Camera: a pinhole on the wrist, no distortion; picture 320 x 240 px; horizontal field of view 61.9 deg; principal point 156.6 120.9 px. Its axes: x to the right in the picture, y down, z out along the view. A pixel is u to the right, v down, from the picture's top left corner.
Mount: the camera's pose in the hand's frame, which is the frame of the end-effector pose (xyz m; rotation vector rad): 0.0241 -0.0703 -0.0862 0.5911 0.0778 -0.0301
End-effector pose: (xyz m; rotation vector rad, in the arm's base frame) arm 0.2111 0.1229 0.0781 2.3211 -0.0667 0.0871
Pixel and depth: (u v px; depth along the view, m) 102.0 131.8 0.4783
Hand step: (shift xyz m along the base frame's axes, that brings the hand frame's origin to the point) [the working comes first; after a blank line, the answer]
In the camera's frame: -0.0979 0.0195 0.4783

-0.0033 -0.0206 -0.4602
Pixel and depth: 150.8 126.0 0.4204
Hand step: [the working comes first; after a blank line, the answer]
In the camera's frame: -0.0091 0.0080 0.4204

0.0762 0.0075 -0.3950
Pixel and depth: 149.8 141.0 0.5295
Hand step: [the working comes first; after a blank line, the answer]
In the camera's frame: -0.0135 0.0399 0.5295

0.0877 -0.0483 -0.4934
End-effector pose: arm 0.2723 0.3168 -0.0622 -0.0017 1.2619 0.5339
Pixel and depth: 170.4 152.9 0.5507
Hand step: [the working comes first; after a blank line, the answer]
In the camera's frame: 0.0285 0.0660 0.5507

0.5061 -0.1322 -0.0453
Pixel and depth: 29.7 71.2 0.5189
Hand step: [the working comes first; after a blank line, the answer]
In the camera's frame: -0.2468 -0.0967 0.5189

0.4087 -0.3694 0.1484
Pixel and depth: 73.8 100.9 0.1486
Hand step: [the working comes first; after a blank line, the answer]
In the camera's frame: -0.0461 -0.0111 0.1486

0.0905 -0.1374 -0.0238
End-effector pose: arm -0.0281 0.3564 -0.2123 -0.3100 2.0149 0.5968
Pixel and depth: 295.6 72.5 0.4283
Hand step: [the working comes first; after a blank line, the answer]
In the camera's frame: 0.2231 -0.0777 0.4283

0.1895 -0.2004 -0.4247
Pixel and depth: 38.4 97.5 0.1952
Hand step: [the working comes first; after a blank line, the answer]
In the camera's frame: -0.0865 -0.0171 0.1952

0.1659 -0.1261 -0.0402
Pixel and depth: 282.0 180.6 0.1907
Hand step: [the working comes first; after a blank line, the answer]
In the camera's frame: 0.0896 0.0427 0.1907

0.0662 -0.0699 -0.1869
